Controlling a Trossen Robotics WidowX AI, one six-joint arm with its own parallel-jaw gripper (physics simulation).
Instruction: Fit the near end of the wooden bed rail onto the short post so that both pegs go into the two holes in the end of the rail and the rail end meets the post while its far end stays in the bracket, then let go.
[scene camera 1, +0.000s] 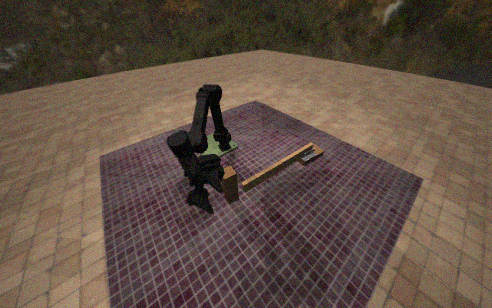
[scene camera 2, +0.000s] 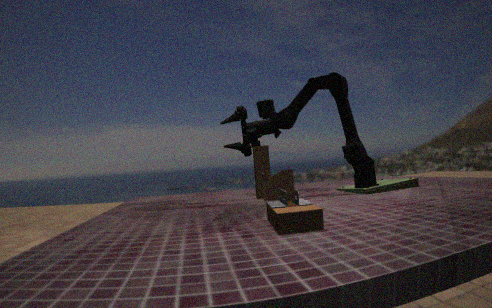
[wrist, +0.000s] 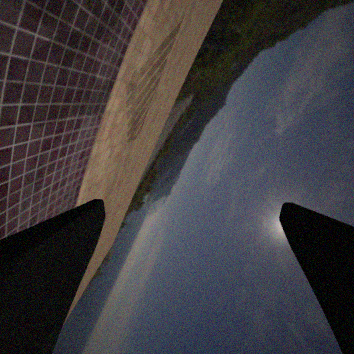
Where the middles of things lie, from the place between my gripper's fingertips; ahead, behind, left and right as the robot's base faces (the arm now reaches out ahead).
Now: the wooden bed rail (scene camera 2: 284, 180) 370 mm to the left of my hand, 180 mm below it and 130 mm behind it.
